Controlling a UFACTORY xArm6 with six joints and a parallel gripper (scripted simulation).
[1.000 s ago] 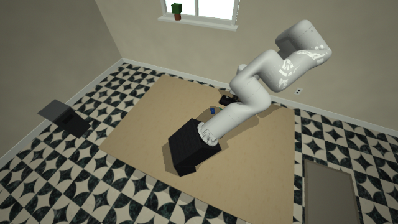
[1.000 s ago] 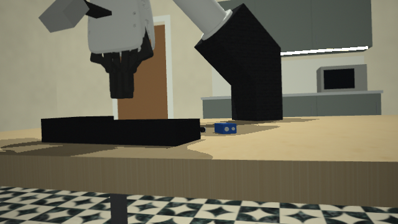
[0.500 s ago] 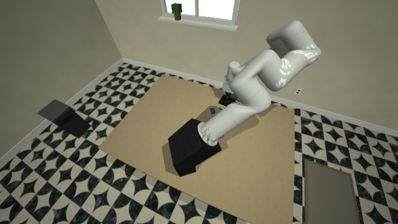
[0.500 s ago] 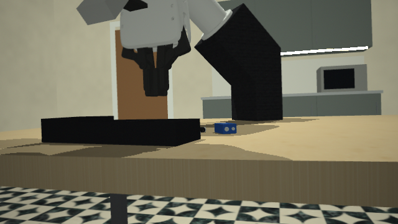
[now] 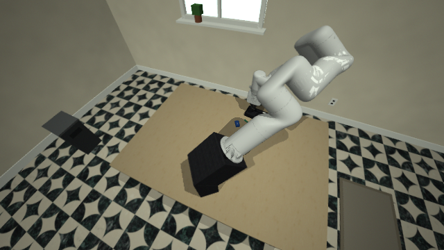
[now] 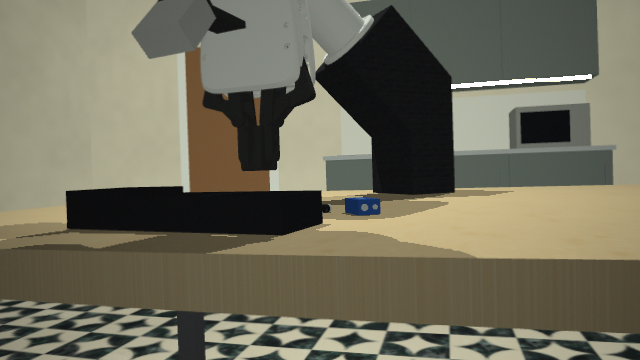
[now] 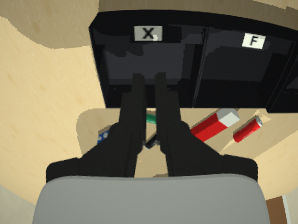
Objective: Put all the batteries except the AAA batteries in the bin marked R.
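Now: hand 12 cm past the blue block battery, 8 cm to the right of it and 7 cm above it. The rest, counted from my hand: black bin: 2 cm behind, 8 cm to the right, 5 cm below; then red thing: 11 cm behind, 7 cm to the right, 7 cm below; then green cylinder battery: 9 cm behind, 2 cm to the left, 7 cm below.
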